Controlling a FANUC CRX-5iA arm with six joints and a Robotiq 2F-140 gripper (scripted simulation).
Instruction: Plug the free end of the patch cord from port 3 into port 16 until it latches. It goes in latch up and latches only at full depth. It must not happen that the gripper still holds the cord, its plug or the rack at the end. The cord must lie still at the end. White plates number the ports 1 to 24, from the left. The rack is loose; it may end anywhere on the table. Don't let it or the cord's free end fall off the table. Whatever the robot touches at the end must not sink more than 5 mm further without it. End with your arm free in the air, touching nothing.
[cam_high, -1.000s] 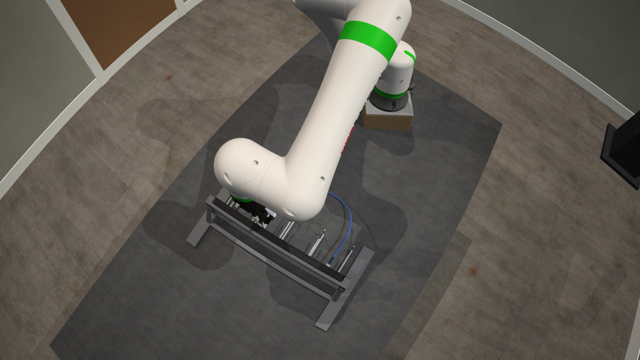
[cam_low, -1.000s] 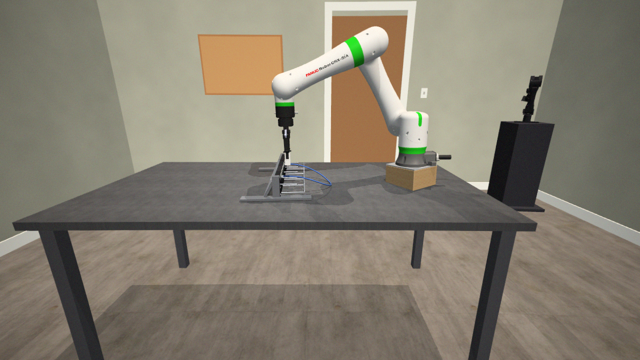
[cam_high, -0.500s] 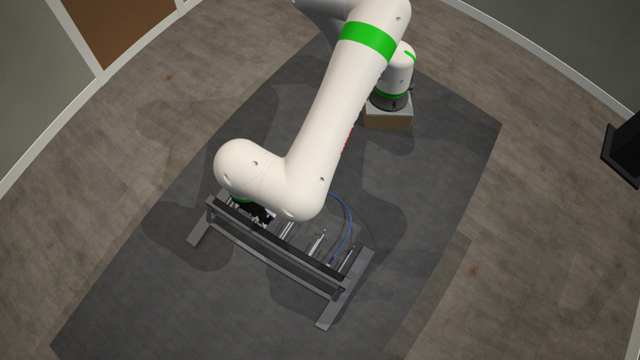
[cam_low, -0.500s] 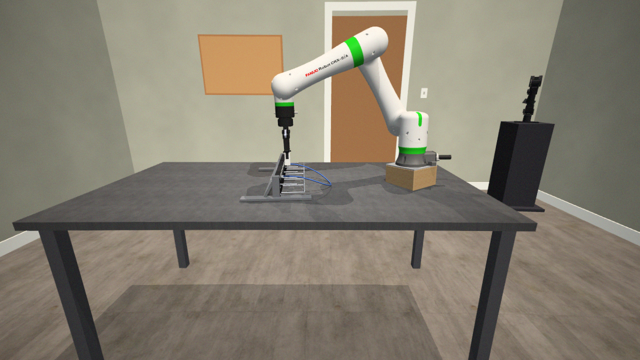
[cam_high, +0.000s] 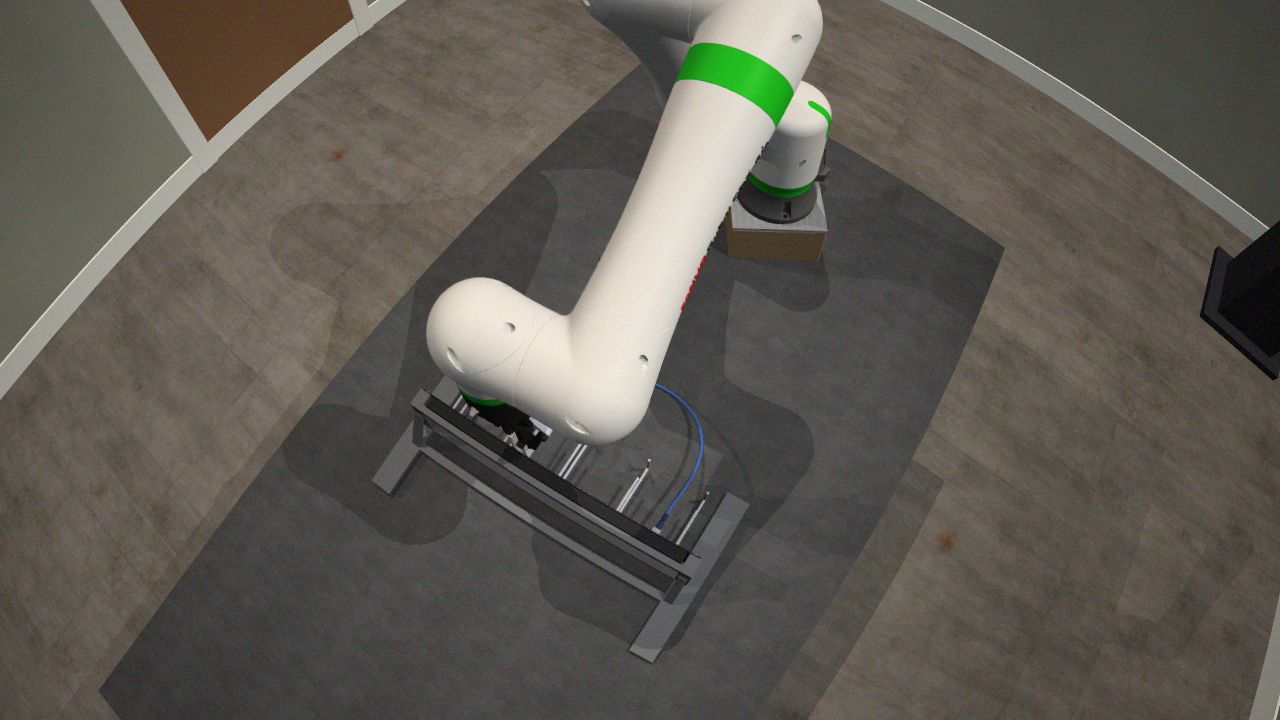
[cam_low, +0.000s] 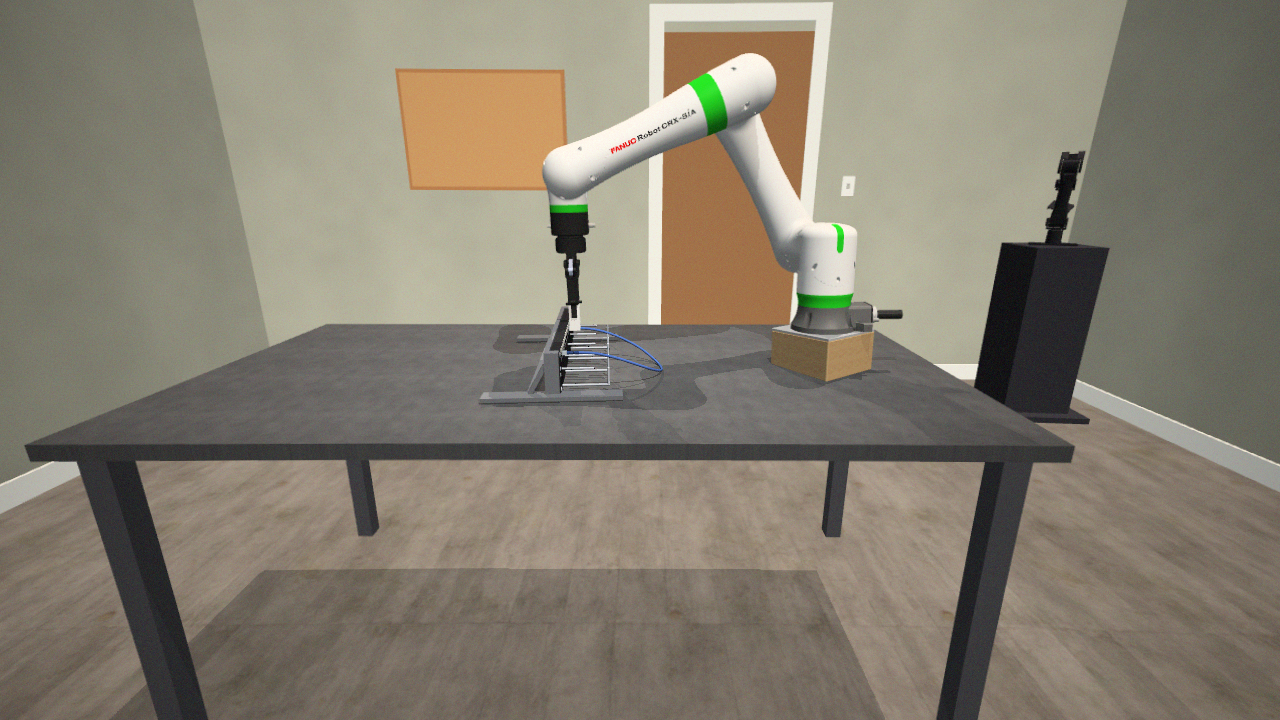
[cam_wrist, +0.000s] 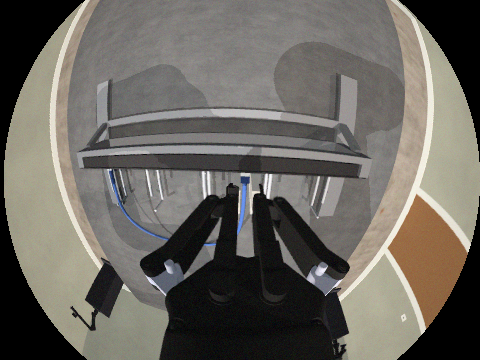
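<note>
My hand is 3 cm above the plug and 1 cm short of it.
</note>
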